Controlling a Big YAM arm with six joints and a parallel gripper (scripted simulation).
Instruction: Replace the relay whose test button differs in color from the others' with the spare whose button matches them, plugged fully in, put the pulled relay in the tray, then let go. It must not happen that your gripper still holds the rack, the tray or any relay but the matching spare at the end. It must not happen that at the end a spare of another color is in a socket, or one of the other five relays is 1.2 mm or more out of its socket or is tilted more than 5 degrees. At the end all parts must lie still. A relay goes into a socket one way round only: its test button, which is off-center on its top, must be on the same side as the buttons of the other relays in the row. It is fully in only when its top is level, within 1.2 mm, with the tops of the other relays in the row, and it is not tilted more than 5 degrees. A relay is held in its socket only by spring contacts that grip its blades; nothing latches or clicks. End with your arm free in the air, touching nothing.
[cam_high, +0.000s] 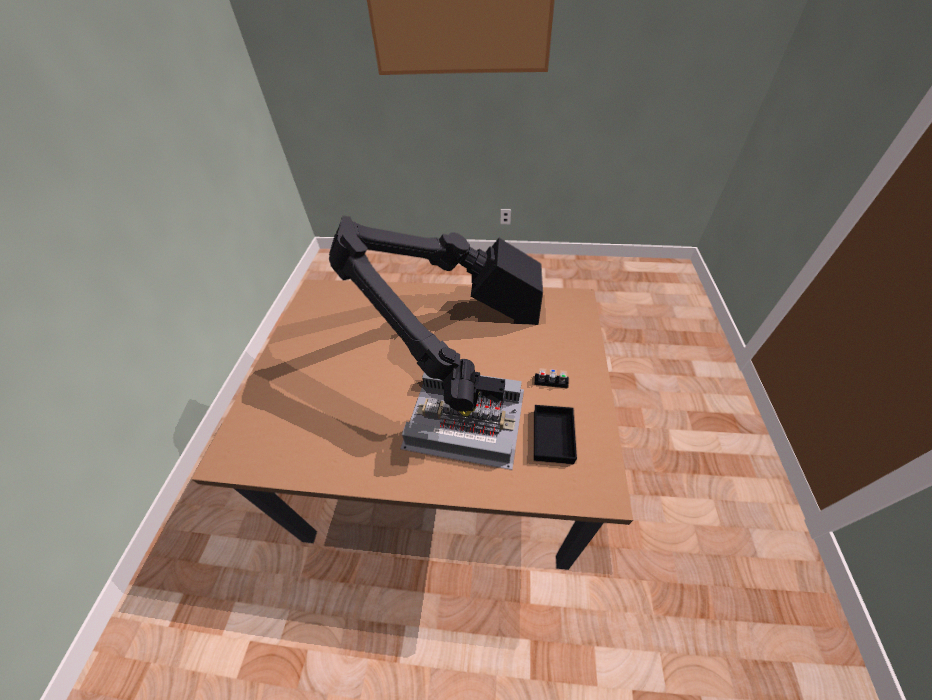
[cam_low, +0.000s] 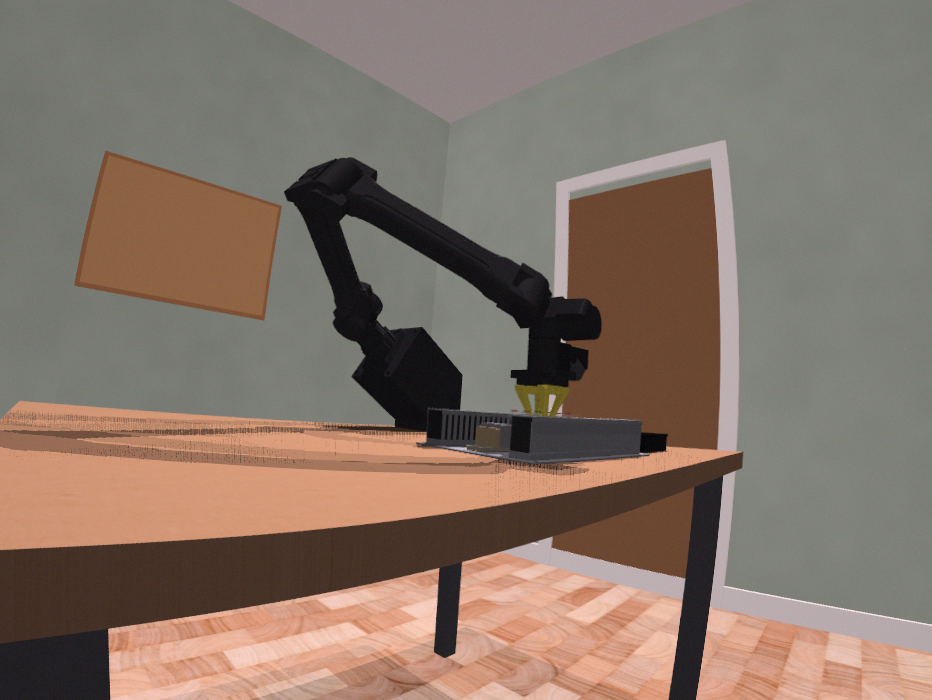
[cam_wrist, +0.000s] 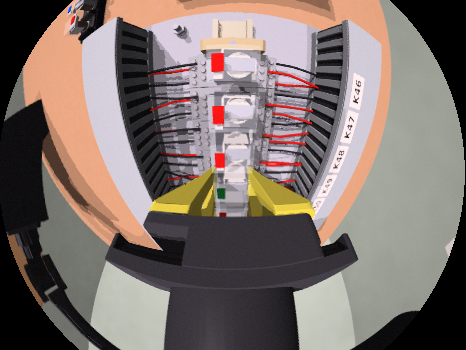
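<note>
The grey relay panel lies 50 mm below my hand and 10 mm to the right of it. Also, from my hand: black tray: 250 mm to the left, 70 mm ahead, 30 mm below.
</note>
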